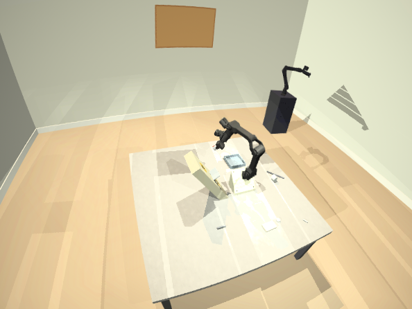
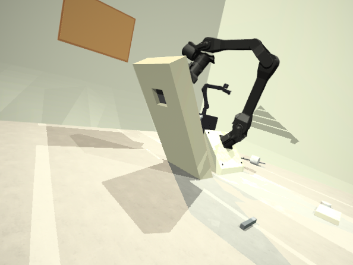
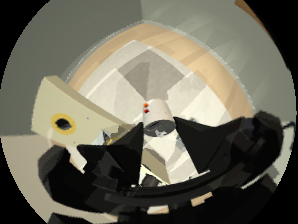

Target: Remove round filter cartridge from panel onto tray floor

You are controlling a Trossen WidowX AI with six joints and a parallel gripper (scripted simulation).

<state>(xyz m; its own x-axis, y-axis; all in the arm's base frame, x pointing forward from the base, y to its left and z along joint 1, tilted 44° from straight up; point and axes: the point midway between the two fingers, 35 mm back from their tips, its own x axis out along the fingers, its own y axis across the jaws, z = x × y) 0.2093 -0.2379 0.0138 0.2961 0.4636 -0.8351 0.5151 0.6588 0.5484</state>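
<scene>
Right now the square grey-rimmed tray is 27 cm below my gripper tip, 23 cm behind it and 12 cm to the right of it. Round my gripper tip: dark block (52 cm to the left, 27 cm below, 8 cm ahead); flat cream pad (59 cm to the left, 27 cm below, 24 cm behind); round filter cartridge (right at my gripper tip).
</scene>
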